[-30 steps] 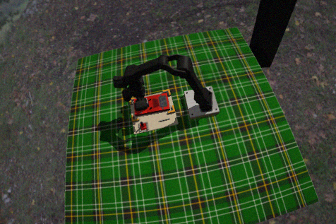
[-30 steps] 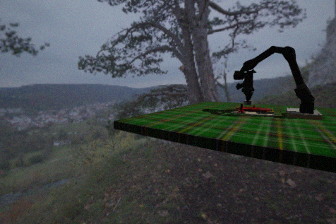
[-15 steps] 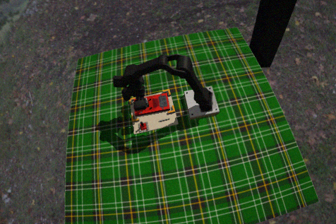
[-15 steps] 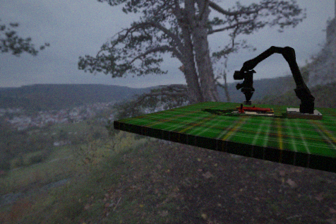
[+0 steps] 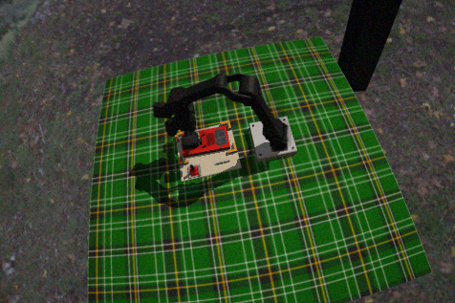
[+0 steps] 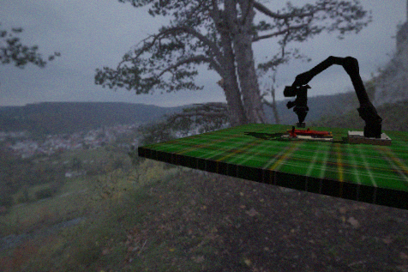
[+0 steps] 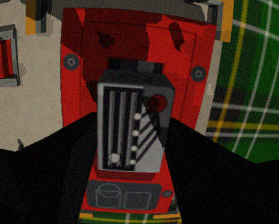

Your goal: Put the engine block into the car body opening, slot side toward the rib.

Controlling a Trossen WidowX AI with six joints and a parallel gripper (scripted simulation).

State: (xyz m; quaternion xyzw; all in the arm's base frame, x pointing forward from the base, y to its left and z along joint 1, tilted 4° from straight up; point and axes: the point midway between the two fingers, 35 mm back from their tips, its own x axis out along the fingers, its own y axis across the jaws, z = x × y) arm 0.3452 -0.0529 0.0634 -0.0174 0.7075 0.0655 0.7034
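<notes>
Right now the engine block is 10 mm below my gripper tip.
</notes>
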